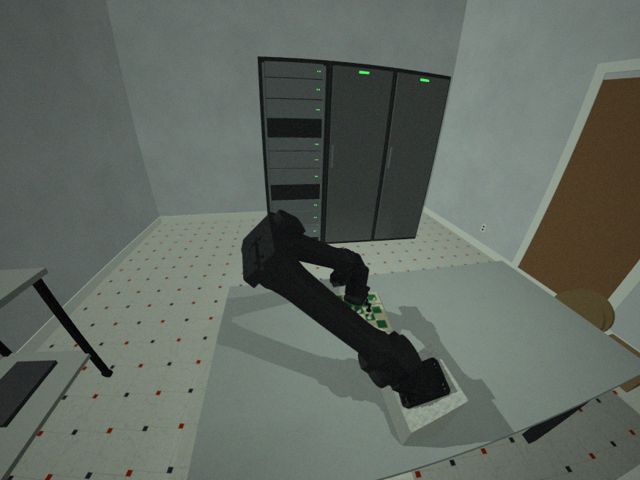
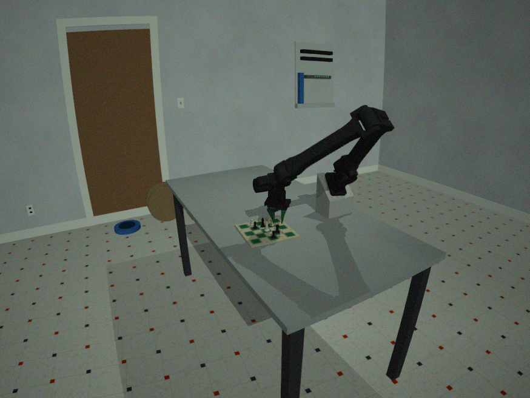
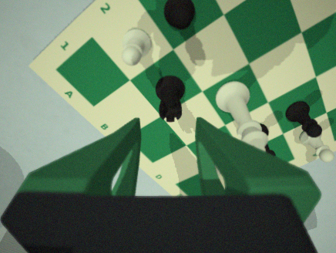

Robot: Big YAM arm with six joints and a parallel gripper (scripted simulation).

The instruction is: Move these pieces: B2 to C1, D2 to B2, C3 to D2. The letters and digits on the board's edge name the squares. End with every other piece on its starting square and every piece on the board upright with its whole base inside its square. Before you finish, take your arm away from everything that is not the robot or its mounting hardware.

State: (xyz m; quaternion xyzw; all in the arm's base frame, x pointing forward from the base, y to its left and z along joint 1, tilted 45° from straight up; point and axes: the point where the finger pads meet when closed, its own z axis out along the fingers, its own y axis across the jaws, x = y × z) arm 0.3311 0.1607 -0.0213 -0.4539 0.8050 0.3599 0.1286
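My hand is 40 mm short of the tall white piece, 30 mm to the left of it and 20 mm above it. The rest, counted from my hand: chessboard: 50 mm below, 40 mm ahead, 30 mm to the right.
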